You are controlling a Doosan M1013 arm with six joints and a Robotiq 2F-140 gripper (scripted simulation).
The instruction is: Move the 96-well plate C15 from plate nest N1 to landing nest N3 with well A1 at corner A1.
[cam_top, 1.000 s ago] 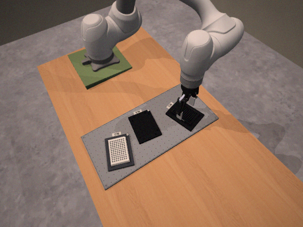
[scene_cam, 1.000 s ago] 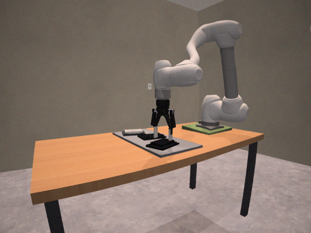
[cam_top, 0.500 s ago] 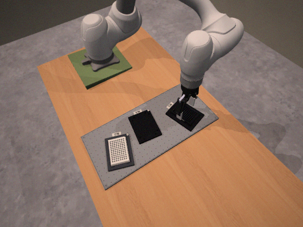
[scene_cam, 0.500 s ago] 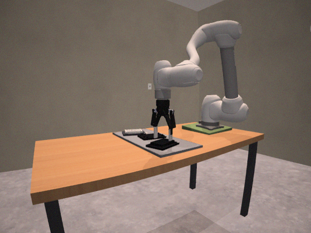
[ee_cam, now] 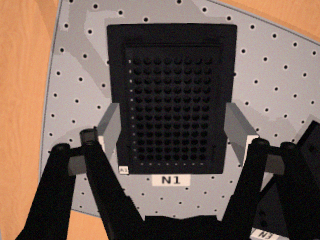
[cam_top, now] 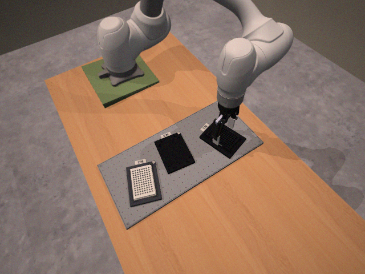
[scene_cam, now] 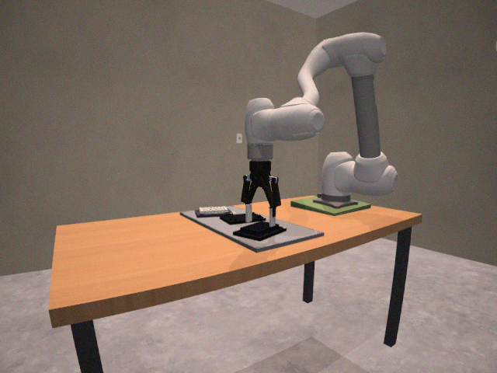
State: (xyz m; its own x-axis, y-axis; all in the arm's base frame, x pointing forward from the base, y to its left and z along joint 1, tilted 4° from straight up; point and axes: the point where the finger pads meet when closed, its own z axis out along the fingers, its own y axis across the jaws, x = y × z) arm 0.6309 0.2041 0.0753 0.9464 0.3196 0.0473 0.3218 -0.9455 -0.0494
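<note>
Now: the black 96-well plate C15 4 cm below my hand. Also, from my hand: black plate nest N1: 5 cm below; then black landing nest N3: 5 cm behind, 21 cm to the right, 5 cm below; then N1 label: 9 cm behind, 3 cm to the right, 6 cm below.
</note>
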